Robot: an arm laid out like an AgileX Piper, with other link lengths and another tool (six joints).
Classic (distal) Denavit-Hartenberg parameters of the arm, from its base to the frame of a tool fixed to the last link. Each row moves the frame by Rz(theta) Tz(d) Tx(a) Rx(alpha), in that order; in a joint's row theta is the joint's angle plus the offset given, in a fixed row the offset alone. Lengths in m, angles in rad.
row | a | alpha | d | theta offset
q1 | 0 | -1.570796 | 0.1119 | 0
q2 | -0.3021 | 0 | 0 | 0.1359
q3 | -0.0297 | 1.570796 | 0 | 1.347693
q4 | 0 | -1.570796 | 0.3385 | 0
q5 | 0 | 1.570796 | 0 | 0
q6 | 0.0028 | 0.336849 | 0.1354 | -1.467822
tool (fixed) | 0 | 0 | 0.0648 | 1.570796
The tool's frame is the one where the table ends.
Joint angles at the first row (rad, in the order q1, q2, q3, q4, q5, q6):
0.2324, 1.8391, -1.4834, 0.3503, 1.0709, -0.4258
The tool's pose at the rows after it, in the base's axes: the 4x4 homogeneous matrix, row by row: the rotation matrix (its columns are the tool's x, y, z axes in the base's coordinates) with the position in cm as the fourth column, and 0 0 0 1 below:
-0.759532 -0.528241 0.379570 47.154; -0.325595 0.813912 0.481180 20.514; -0.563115 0.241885 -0.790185 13.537; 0 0 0 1
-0.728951 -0.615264 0.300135 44.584; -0.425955 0.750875 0.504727 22.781; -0.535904 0.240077 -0.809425 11.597; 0 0 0 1
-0.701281 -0.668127 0.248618 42.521; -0.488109 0.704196 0.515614 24.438; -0.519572 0.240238 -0.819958 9.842; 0 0 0 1
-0.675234 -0.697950 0.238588 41.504; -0.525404 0.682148 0.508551 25.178; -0.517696 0.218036 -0.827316 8.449; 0 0 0 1
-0.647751 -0.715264 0.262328 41.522; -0.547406 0.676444 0.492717 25.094; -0.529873 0.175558 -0.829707 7.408; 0 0 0 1
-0.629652 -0.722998 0.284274 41.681; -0.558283 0.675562 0.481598 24.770; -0.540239 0.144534 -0.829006 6.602; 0 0 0 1
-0.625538 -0.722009 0.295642 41.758; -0.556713 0.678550 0.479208 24.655; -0.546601 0.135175 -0.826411 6.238; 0 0 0 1
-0.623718 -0.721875 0.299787 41.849; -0.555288 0.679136 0.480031 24.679; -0.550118 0.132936 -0.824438 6.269; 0 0 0 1
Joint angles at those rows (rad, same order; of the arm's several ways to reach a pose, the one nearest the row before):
0.2915, 1.8390, -1.4381, 0.3503, 1.0701, -0.4928
0.3476, 1.8390, -1.3866, 0.3503, 1.0701, -0.5601
0.3935, 1.8390, -1.3365, 0.3525, 1.0494, -0.6014
0.4238, 1.8390, -1.2969, 0.3353, 1.0086, -0.6161
0.4359, 1.8391, -1.2667, 0.3034, 0.9523, -0.6201
0.4380, 1.8390, -1.2416, 0.2819, 0.9061, -0.6242
0.4380, 1.8391, -1.2291, 0.2784, 0.8829, -0.6241
0.4380, 1.8391, -1.2293, 0.2784, 0.8784, -0.6241

